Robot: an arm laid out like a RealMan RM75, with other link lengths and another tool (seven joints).
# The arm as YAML. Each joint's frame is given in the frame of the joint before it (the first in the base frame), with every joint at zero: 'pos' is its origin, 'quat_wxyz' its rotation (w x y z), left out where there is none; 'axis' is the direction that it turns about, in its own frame. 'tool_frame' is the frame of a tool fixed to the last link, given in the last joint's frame.
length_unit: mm
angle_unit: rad
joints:
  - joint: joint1
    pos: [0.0, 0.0, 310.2]
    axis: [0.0, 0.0, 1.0]
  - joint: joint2
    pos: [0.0, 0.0, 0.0]
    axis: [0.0, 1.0, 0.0]
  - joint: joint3
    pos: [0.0, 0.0, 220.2]
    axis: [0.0, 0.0, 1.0]
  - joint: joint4
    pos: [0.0, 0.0, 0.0]
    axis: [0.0, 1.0, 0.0]
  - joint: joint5
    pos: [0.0, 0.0, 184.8]
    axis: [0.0, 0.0, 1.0]
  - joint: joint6
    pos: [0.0, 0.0, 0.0]
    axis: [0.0, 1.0, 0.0]
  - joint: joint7
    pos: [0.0, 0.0, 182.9]
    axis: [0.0, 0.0, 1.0]
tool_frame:
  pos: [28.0, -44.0, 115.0]
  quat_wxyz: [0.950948, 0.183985, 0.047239, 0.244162]
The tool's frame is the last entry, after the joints.
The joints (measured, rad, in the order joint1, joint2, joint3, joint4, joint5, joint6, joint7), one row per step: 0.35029 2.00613 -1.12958 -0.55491 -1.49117 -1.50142 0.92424; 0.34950 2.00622 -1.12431 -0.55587 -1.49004 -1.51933 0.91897; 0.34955 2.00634 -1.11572 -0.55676 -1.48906 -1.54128 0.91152; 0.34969 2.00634 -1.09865 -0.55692 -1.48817 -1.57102 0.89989; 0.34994 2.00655 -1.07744 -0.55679 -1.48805 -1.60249 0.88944; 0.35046 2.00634 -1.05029 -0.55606 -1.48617 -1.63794 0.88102; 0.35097 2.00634 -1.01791 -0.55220 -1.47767 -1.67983 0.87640; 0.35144 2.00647 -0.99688 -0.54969 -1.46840 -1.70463 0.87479; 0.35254 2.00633 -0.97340 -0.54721 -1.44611 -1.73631 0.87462
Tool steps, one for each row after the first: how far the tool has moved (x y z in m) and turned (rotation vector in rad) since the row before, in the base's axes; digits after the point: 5 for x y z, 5 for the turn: -0.00415 -0.00204 0.00162 -0.00105 0.01087 0.01276; -0.00524 -0.00196 0.00250 0.00081 0.01339 0.01643; -0.00660 -0.00168 0.00474 0.00616 0.01904 0.02061; -0.00664 -0.00143 0.00564 0.00793 0.02130 0.01930; -0.00722 -0.00083 0.00766 0.01143 0.02696 0.01784; -0.00869 -0.00062 0.01012 0.01411 0.03918 0.01475; -0.00554 0.00052 0.00748 0.01252 0.02715 0.00728; -0.00848 0.00149 0.01145 0.02031 0.04072 0.01033
